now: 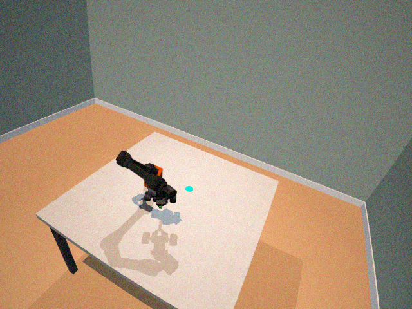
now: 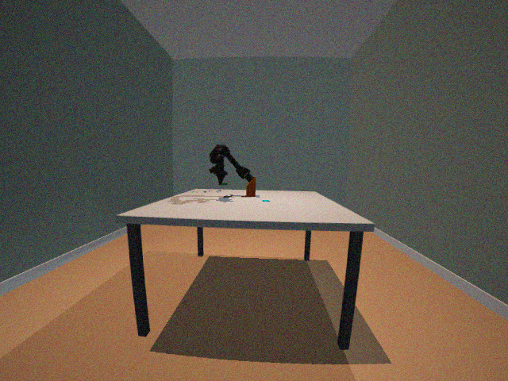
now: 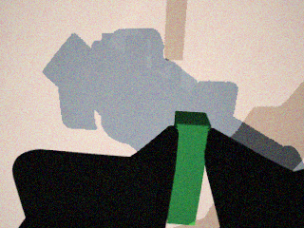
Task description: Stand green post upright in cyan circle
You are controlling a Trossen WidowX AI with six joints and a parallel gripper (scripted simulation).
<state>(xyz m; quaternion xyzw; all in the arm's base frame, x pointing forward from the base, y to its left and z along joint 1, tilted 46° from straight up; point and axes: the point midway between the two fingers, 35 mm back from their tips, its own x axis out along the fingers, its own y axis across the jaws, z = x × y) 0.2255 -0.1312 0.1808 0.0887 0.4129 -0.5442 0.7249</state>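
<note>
Right now the cyan circle is 10 mm ahead of my gripper tip, 360 mm to the left of it and 120 mm below it. The rest, counted from my gripper tip: green post 10 mm behind, 20 mm to the left.
</note>
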